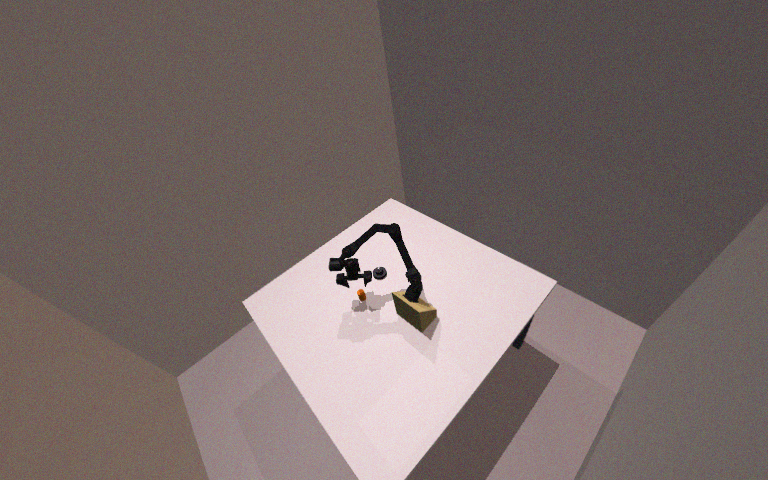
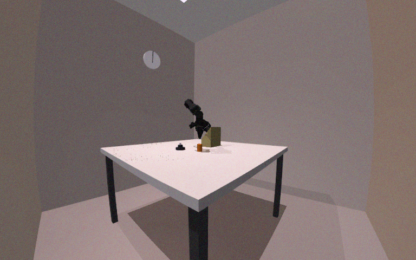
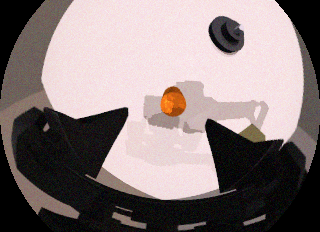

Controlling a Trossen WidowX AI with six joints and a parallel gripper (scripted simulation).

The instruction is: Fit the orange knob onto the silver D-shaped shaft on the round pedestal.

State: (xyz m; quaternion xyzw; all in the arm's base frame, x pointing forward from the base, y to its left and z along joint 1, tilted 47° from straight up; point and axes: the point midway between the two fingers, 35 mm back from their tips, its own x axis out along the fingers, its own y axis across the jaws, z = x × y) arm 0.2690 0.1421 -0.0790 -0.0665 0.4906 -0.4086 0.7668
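My gripper tip is now 60 mm above the orange knob and 10 mm past it. Round my gripper tip: round pedestal 180 mm to the right, 80 mm below, 70 mm ahead.
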